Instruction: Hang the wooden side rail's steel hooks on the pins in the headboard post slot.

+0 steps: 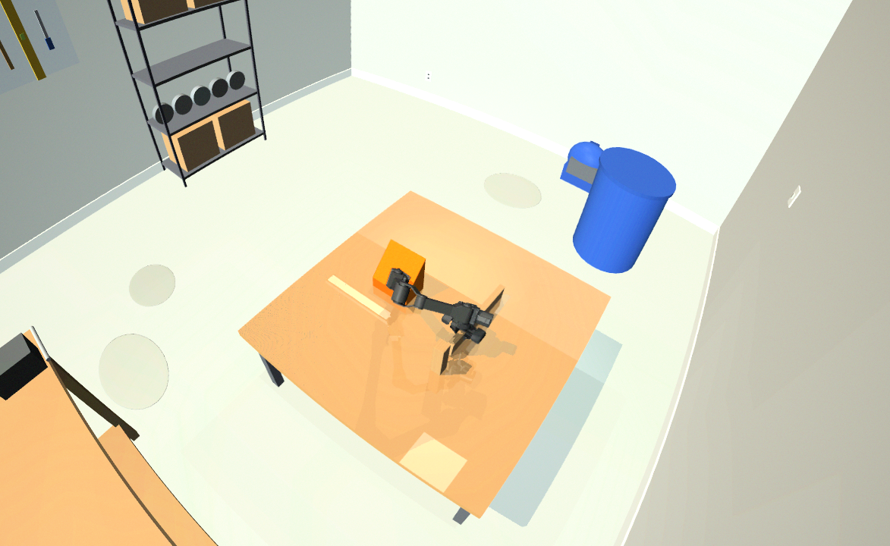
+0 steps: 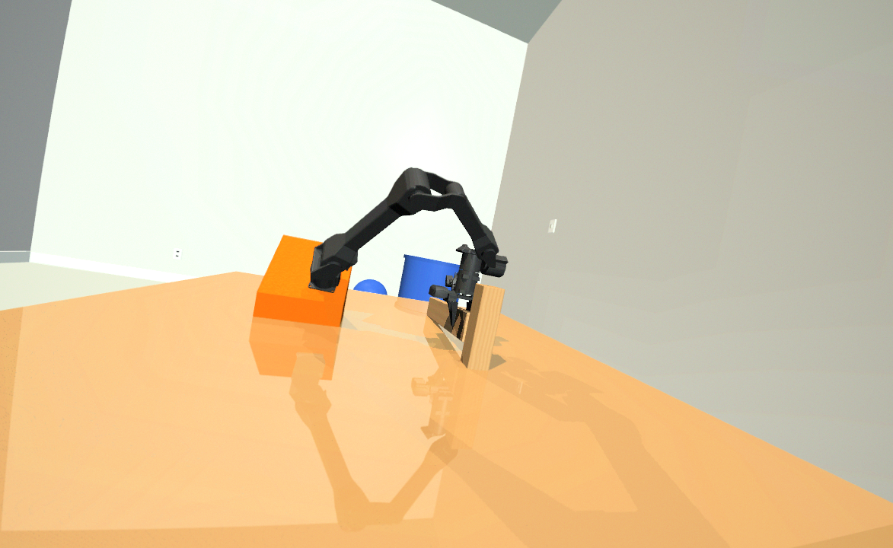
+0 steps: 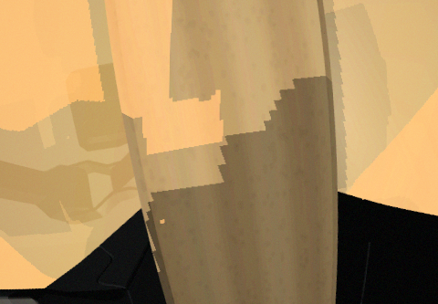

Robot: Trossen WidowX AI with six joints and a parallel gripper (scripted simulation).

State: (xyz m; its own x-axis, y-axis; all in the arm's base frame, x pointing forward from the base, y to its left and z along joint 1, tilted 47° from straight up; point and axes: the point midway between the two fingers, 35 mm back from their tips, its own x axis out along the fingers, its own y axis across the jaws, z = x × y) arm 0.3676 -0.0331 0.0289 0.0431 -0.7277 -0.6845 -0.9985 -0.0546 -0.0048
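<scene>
Now: gripper tip 16 cm to the left of the headboard post, 4 cm below it and 1 cm short of it.
</scene>
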